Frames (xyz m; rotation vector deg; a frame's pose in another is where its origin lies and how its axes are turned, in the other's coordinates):
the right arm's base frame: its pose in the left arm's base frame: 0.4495 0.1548 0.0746 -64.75 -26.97 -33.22
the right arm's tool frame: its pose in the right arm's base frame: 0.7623 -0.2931 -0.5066 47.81 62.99 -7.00
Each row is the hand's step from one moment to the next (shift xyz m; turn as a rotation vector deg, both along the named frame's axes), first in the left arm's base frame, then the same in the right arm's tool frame.
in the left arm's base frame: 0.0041 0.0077 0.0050 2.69 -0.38 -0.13
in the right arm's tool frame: -0.0044 0.0080 0.0042 1.96 1.87 0.29
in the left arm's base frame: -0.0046 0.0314 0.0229 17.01 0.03 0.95
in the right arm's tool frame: -0.0316 0.0160 0.0167 10.15 13.32 3.14
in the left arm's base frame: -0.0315 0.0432 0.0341 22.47 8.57 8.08
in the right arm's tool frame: -0.0594 0.0023 0.0222 5.46 22.91 9.43
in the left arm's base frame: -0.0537 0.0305 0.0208 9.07 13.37 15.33
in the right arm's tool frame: -0.0604 -0.0230 0.0084 -7.90 15.43 13.99
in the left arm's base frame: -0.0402 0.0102 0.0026 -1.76 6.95 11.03
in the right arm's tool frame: -0.0329 -0.0251 -0.0044 -8.69 2.96 9.42
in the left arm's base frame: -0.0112 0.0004 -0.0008 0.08 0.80 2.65
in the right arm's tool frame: -0.0070 -0.0085 -0.0023 -1.12 0.56 2.47
